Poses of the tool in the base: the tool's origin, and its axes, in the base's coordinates. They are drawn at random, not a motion.
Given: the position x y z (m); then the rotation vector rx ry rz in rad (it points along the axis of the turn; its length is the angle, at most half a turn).
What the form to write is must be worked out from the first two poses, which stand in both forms.
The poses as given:
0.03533 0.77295 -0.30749 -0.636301 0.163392 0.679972
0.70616 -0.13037 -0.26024 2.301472 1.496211 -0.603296
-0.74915 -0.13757 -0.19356 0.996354 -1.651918 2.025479
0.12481 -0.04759 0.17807 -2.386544 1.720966 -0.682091
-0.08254 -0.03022 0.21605 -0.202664 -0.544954 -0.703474
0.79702 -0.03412 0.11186 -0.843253 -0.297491 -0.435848
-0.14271 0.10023 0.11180 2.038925 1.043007 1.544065
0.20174 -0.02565 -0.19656 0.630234 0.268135 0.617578
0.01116 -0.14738 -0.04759 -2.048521 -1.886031 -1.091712
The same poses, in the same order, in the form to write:
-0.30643 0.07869 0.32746 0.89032 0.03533 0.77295 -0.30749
0.80767 0.52507 -0.21172 0.16475 0.70616 -0.13037 -0.26024
0.35093 -0.58183 0.71341 0.17136 -0.74915 -0.13757 -0.19356
-0.78870 0.56874 -0.22542 0.06058 0.12481 -0.04759 0.17807
-0.09785 -0.26312 -0.33966 0.89768 -0.08254 -0.03022 0.21605
-0.40446 -0.14269 -0.20905 0.87884 0.79702 -0.03412 0.11186
0.72493 0.37084 0.54898 0.18861 -0.14271 0.10023 0.11180
0.30407 0.12937 0.29796 0.89556 0.20174 -0.02565 -0.19656
-0.68298 -0.62880 -0.36398 0.07528 0.01116 -0.14738 -0.04759

